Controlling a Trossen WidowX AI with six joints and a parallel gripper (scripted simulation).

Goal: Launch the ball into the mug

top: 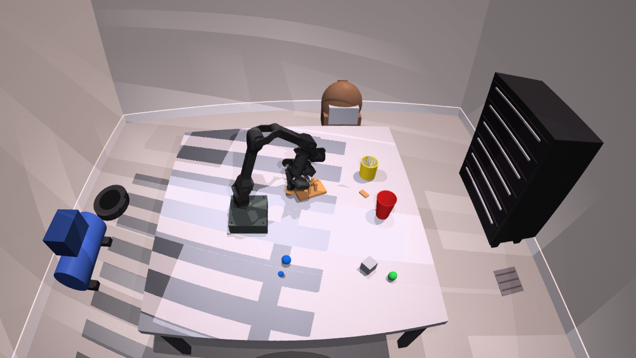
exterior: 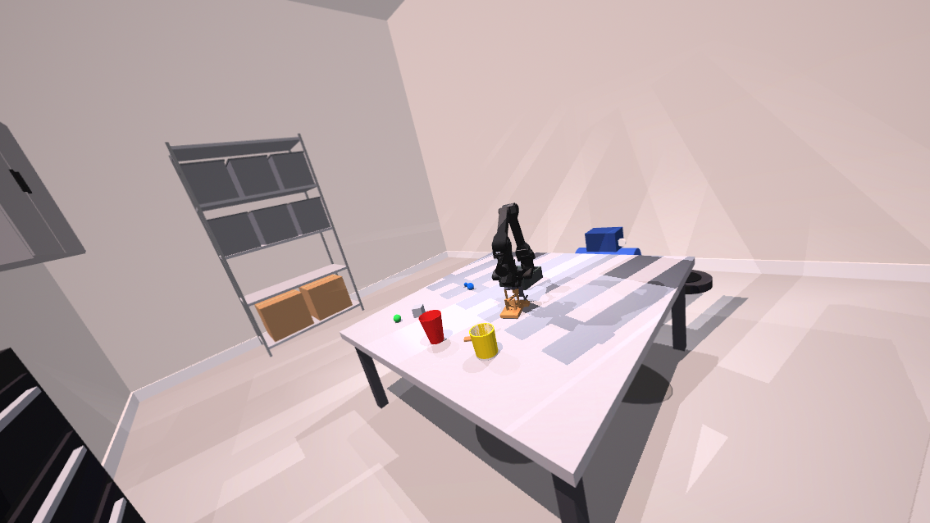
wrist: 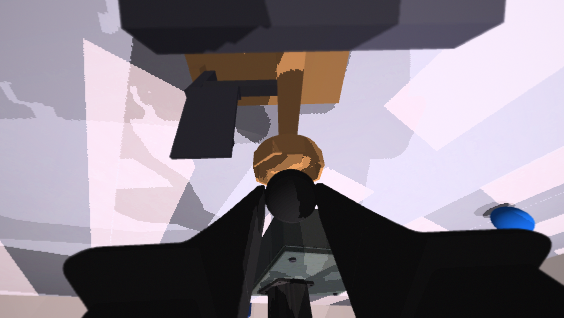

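Right now the black ball is right at my gripper tip. Also, from my gripper tip: yellow mug 36 cm ahead, 21 cm to the left, 4 cm below; wooden catapult 5 cm ahead, 4 cm to the left, 2 cm below; small orange block 35 cm ahead, 8 cm to the left, 7 cm below.
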